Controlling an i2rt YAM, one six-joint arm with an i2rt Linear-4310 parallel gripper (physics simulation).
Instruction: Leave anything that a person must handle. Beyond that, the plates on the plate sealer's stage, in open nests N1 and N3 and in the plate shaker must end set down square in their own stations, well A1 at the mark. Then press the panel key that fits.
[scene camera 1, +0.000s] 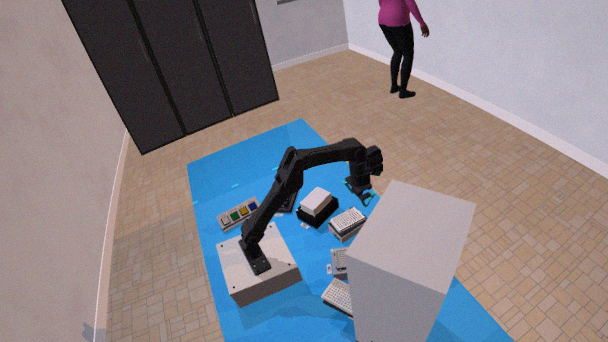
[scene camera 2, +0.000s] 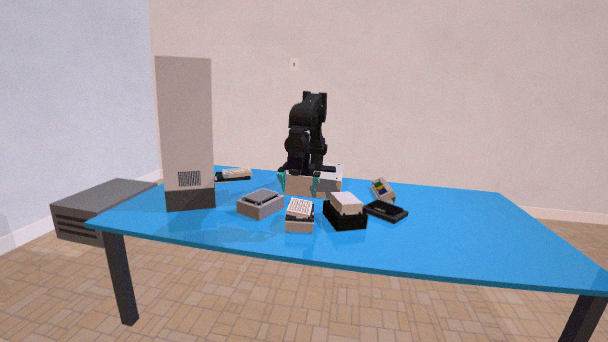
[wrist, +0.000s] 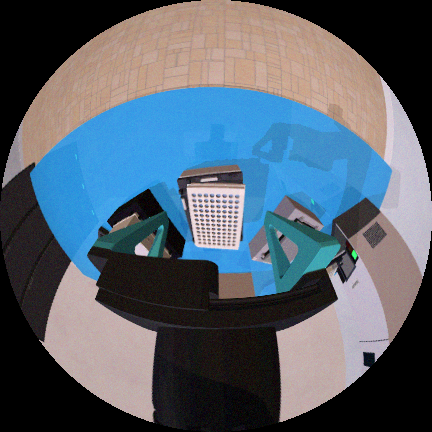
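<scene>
My gripper (scene camera 1: 358, 195) (scene camera 2: 298, 186) (wrist: 215, 216) is open and empty, above a white well plate (scene camera 1: 347, 219) (scene camera 2: 300, 206) (wrist: 215, 230). This plate lies on a pale station (scene camera 2: 300, 227) with a dark top and looks slightly turned against it; its seating is unclear. A white block-like plate (scene camera 1: 316, 200) (scene camera 2: 346, 202) sits on a black box (scene camera 1: 315, 217) (scene camera 2: 345, 221) (wrist: 137, 206). A grey station (scene camera 1: 338, 270) (scene camera 2: 258, 208) holds a plate. Another white plate (scene camera 1: 338, 295) (scene camera 2: 236, 173) is partly hidden. The key panel (scene camera 1: 239, 214) (scene camera 2: 383, 190) has white, green, yellow and blue keys. Station names and A1 marks are unreadable.
A tall grey cabinet (scene camera 1: 410, 240) (scene camera 2: 186, 115) stands beside the stations. A flat black station (scene camera 2: 386, 211) lies near the panel. The arm's base box (scene camera 1: 265, 277) is on the blue table (scene camera 1: 240, 160) (scene camera 2: 450, 240). A person (scene camera 1: 397, 47) stands beyond the table.
</scene>
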